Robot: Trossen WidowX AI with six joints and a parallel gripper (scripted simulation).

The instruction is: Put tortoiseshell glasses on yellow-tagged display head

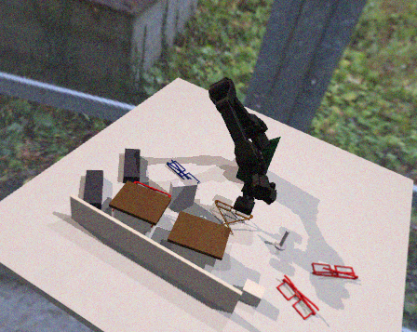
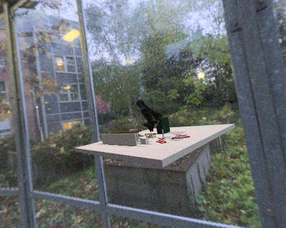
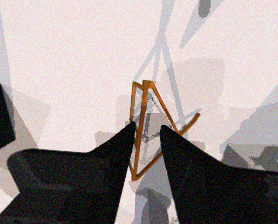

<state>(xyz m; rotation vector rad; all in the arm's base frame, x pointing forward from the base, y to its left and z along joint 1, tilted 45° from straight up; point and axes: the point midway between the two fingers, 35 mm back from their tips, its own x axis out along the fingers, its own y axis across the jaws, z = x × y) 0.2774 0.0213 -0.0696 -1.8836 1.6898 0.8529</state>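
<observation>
Right now the grey peg is 17 cm to the left of my gripper tip, 4 cm below it and 1 cm ahead of it. Also, from my gripper tip: long wall 34 cm ahead, 16 cm to the right, 1 cm below; then cream block 26 cm ahead, 16 cm to the left, 4 cm below.
</observation>
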